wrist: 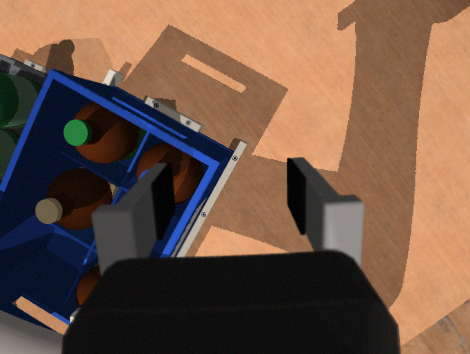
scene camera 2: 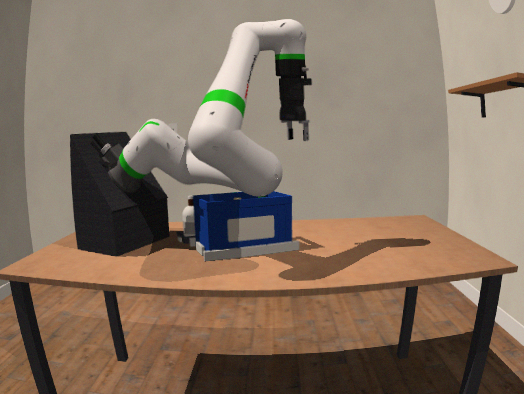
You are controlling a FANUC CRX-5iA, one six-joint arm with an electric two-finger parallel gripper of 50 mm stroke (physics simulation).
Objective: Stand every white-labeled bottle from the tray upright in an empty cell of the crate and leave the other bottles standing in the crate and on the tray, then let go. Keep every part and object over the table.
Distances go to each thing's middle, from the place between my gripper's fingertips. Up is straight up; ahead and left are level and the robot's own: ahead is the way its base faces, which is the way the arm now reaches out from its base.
I see my gripper 8 cm past the blue-capped bottle (wrist: 188, 171), 5 cm to the right of it and 26 cm above it. Round my hand: light grey strip (scene camera 2: 221, 254) 15 cm behind, 3 cm to the right, 33 cm below; then cream-capped bottle (wrist: 71, 198) 19 cm behind, 11 cm to the left, 26 cm below.
